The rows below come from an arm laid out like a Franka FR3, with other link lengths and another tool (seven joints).
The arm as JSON. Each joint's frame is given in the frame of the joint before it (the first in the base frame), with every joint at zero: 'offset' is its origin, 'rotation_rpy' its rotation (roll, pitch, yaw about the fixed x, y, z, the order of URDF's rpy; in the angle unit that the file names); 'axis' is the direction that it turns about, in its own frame. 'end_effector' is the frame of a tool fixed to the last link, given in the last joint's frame.
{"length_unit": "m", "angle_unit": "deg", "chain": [
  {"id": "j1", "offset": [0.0, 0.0, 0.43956], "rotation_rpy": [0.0, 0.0, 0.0], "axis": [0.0, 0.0, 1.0]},
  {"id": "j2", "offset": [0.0, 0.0, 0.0], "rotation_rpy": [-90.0, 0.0, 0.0], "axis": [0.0, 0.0, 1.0]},
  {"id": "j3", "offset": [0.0, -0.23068, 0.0], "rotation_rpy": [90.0, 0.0, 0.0], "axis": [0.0, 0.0, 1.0]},
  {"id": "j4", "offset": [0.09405, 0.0, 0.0], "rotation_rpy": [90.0, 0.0, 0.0], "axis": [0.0, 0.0, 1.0]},
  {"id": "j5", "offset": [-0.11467, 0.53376, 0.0], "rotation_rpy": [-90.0, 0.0, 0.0], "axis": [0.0, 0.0, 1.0]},
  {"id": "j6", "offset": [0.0, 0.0, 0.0], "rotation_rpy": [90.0, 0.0, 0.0], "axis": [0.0, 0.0, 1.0]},
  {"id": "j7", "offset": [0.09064, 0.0, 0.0], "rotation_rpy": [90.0, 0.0, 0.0], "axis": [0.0, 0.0, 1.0]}
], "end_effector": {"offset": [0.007, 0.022, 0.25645], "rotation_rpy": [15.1, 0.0, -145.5]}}
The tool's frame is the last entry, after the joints.
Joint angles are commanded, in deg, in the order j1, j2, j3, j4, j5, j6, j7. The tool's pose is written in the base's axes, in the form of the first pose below.
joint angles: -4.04 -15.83 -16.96 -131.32 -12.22 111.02 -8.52
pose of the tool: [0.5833, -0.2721, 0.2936], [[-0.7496, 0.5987, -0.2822], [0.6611, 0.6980, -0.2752], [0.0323, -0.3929, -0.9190]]
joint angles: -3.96 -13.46 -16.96 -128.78 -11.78 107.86 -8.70
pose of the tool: [0.5792, -0.2738, 0.2914], [[-0.7413, 0.5840, -0.3309], [0.6669, 0.6966, -0.2646], [0.0760, -0.4168, -0.9058]]
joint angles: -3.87 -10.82 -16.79 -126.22 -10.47 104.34 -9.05
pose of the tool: [0.5745, -0.2696, 0.2860], [[-0.7292, 0.5663, -0.3842], [0.6711, 0.7015, -0.2397], [0.1338, -0.4327, -0.8916]]
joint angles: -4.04 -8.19 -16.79 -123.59 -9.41 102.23 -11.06
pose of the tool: [0.5752, -0.2715, 0.2828], [[-0.7351, 0.5396, -0.4104], [0.6555, 0.7201, -0.2274], [0.1729, -0.4362, -0.8831]]
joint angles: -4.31 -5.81 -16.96 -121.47 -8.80 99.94 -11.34
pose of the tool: [0.5702, -0.2759, 0.2773], [[-0.7184, 0.5306, -0.4499], [0.6628, 0.7185, -0.2111], [0.2112, -0.4498, -0.8678]]
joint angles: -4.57 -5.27 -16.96 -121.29 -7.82 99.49 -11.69
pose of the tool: [0.5677, -0.2743, 0.2725], [[-0.7118, 0.5319, -0.4587], [0.6639, 0.7228, -0.1921], [0.2294, -0.4413, -0.8676]]
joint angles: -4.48 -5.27 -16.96 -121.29 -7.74 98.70 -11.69
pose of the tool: [0.5646, -0.2720, 0.2722], [[-0.7086, 0.5265, -0.4697], [0.6628, 0.7250, -0.1872], [0.2419, -0.4440, -0.8627]]
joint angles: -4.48 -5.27 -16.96 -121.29 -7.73 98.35 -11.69
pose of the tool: [0.5630, -0.2715, 0.2721], [[-0.7068, 0.5245, -0.4748], [0.6628, 0.7255, -0.1852], [0.2473, -0.4456, -0.8604]]
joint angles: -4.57 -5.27 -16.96 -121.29 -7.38 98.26 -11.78
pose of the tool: [0.5626, -0.2708, 0.2718], [[-0.7049, 0.5268, -0.4749], [0.6633, 0.7267, -0.1785], [0.2511, -0.4409, -0.8617]]
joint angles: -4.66 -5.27 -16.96 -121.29 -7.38 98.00 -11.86
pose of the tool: [0.5610, -0.2713, 0.2717], [[-0.7034, 0.5254, -0.4787], [0.6633, 0.7272, -0.1766], [0.2553, -0.4418, -0.8600]]
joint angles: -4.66 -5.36 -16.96 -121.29 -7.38 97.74 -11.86
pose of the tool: [0.5601, -0.2709, 0.2725], [[-0.7025, 0.5245, -0.4811], [0.6633, 0.7275, -0.1753], [0.2581, -0.4423, -0.8590]]
